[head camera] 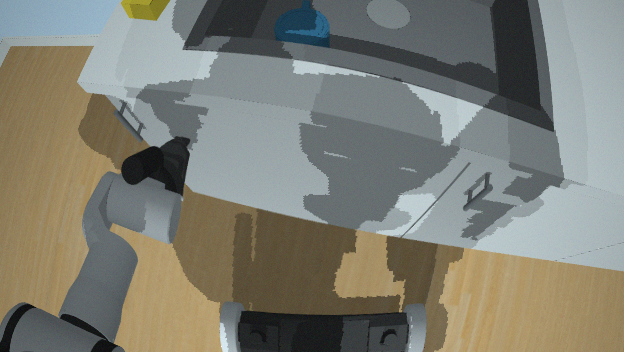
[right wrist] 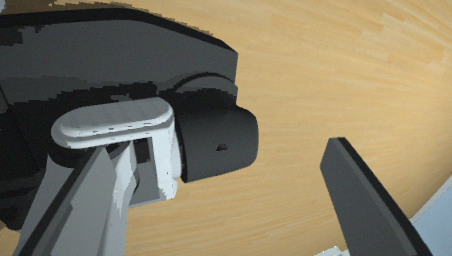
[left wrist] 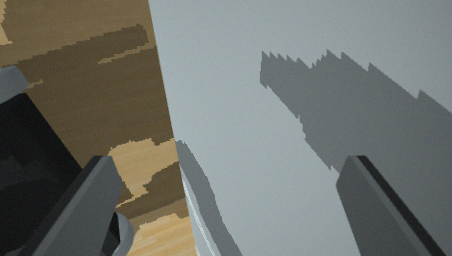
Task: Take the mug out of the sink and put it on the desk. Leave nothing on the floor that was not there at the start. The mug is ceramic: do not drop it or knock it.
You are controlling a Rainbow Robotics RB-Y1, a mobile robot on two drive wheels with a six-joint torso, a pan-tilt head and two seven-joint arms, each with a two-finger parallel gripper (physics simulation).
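Where they show: left gripper, fingertip midpoint: (head camera: pixel 179 169) (left wrist: pixel 229 170); right gripper, fingertip midpoint: (right wrist: pixel 218 157); robot's base, origin of the base link: (head camera: pixel 323 335).
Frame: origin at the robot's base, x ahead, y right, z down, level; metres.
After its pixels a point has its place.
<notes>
A blue mug (head camera: pixel 303 30) @(x 0.527, y -0.043, z -0.789 m) stands in the dark sink (head camera: pixel 445 37) at the top of the head camera view, near the sink's front wall; its lower part is hidden by the sink's front edge. My left gripper (head camera: pixel 183 140) (left wrist: pixel 229 170) @(x 0.330, y -0.262, z -0.653 m) is open and empty; it is in front of the white cabinet, below the level of the counter top and apart from the mug. My right gripper (right wrist: pixel 218 157) @(x -0.337, y 0.252, z -0.584 m) is open and empty, with the robot's own dark base and wood floor in its view. The desk cannot be made out for certain.
A yellow block (head camera: pixel 145 9) @(x 0.493, y -0.273, z -0.942 m) stands on the white counter (head camera: pixel 125 55) @(x 0.429, y -0.301, z -0.911 m) left of the sink. The cabinet front below carries a bar handle (head camera: pixel 129 122) at the left and another handle (head camera: pixel 478 191) at the right. A round light disc (head camera: pixel 389 13) shows on the sink bottom.
</notes>
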